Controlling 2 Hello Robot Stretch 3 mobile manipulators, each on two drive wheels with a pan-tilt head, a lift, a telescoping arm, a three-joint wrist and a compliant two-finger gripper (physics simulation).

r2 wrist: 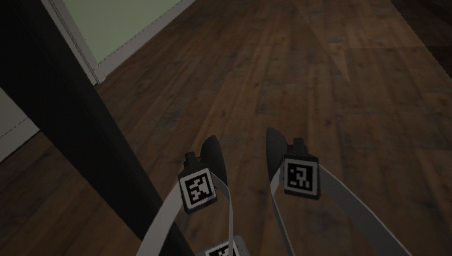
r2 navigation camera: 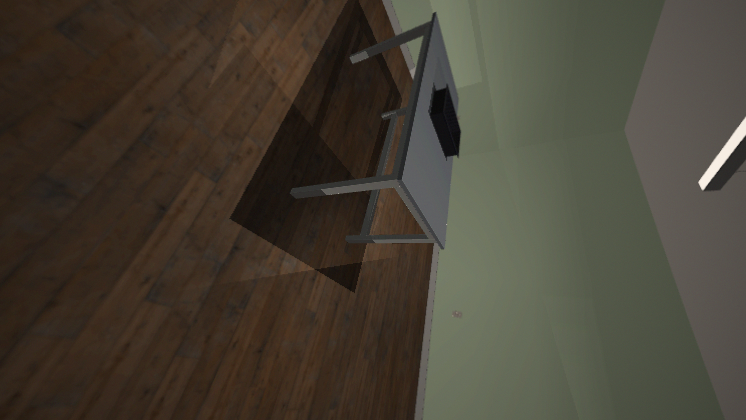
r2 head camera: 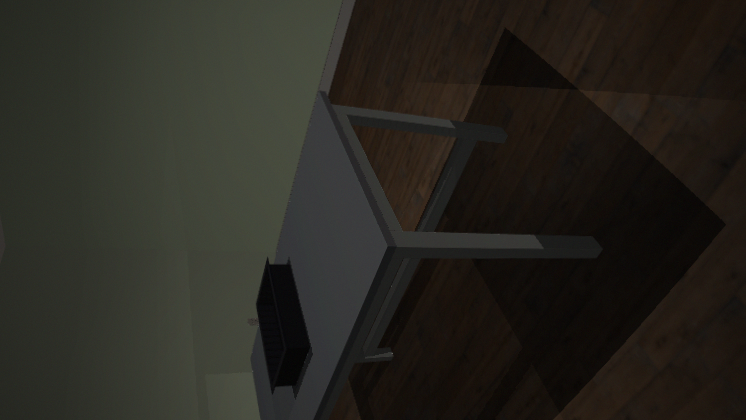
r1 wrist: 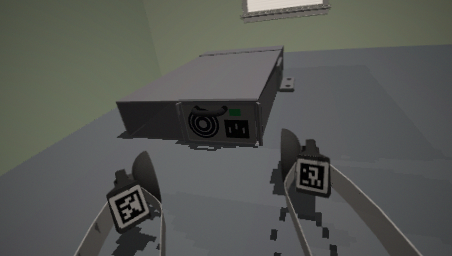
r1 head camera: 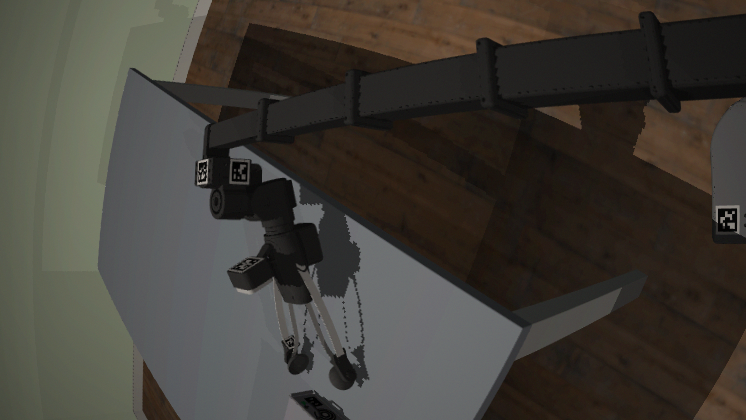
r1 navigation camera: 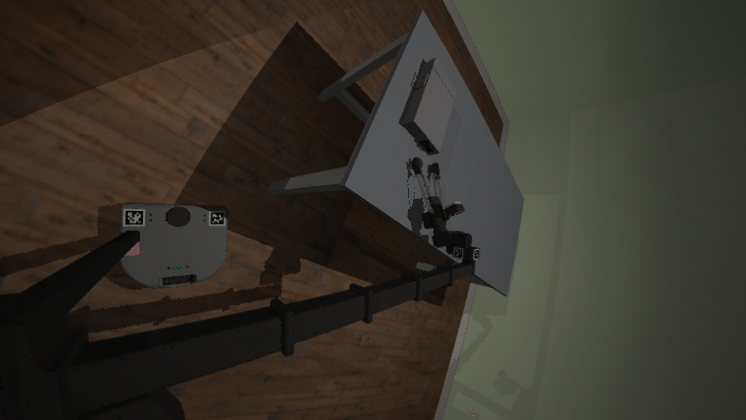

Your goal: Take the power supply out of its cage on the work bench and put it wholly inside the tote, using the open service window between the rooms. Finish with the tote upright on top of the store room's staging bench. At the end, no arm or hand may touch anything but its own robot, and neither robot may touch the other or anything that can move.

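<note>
The power supply point(r1 head camera: 317, 408) point(r1 navigation camera: 428, 146) point(r1 wrist: 217, 137) shows its end face, with fan, socket and small curved handle, at the near end of the grey cage point(r1 navigation camera: 435, 101) point(r1 wrist: 200, 80). The cage lies on the work bench point(r1 head camera: 417, 313) point(r1 navigation camera: 381, 135) point(r1 wrist: 360, 110). The r1 gripper point(r1 head camera: 320, 370) point(r1 navigation camera: 425, 167) point(r1 wrist: 218, 165) is open and empty, low over the bench, a short gap before that face. The black tote point(r2 head camera: 294, 323) point(r2 navigation camera: 446, 125) stands upright on the staging bench point(r2 head camera: 334, 208) point(r2 navigation camera: 422, 156). The r2 gripper point(r2 wrist: 244, 157) is open and empty over the floor, away from the tote.
The r1 arm point(r1 head camera: 428, 80) point(r1 navigation camera: 334, 307) reaches across the bench edge. The r1 base point(r1 navigation camera: 172, 250) stands on the wood floor. A bright window point(r1 wrist: 285, 5) is in the wall beyond the cage. A dark post point(r2 wrist: 95, 130) runs down the left of the r2 wrist view.
</note>
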